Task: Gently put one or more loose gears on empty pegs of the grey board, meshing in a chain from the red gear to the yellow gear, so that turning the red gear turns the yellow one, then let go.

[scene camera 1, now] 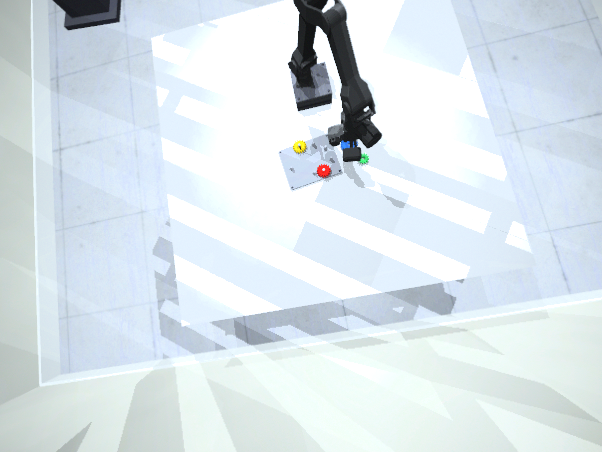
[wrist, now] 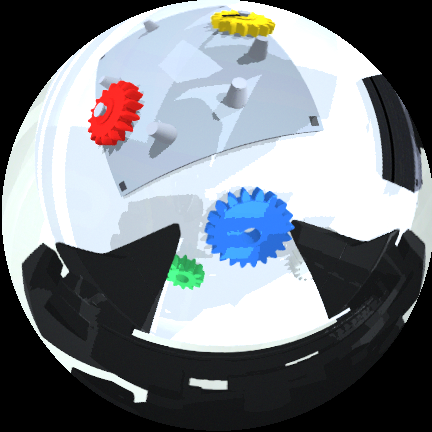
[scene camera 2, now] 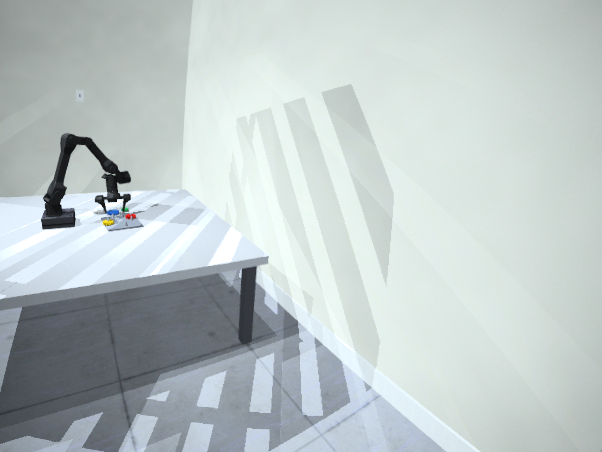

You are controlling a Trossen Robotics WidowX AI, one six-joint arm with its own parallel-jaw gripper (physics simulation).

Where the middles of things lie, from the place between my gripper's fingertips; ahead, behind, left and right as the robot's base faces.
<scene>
My gripper is now 50 mm short of the green gear [wrist: 185,272] and 50 mm to the right of it. The rest, counted from my hand: blue gear [wrist: 268,215] 10 mm behind; red gear [wrist: 120,99] 90 mm ahead, 100 mm to the right, 10 mm above; grey board [scene camera 1: 304,164] 40 mm ahead, 150 mm to the right.
</scene>
